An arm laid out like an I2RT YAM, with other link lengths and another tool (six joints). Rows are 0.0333 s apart.
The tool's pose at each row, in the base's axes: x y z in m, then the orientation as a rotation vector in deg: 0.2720 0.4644 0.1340 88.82 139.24 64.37; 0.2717 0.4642 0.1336 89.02 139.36 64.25; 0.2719 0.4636 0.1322 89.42 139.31 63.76; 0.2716 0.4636 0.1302 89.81 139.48 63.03; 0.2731 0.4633 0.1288 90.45 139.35 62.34; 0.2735 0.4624 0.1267 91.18 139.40 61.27; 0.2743 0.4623 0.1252 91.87 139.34 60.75
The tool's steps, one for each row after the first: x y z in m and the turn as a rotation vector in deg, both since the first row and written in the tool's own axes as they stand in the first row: -0.0001 -0.0005 0.0001 0.17 0.03 0.11; -0.0012 -0.0013 0.0008 0.40 -0.23 0.32; -0.0017 -0.0028 0.0022 0.85 -0.50 0.48; -0.0031 -0.0025 0.0037 1.17 -0.89 0.83; -0.0047 -0.0037 0.0049 1.76 -1.38 1.18; -0.0057 -0.0040 0.0062 2.08 -1.61 1.58
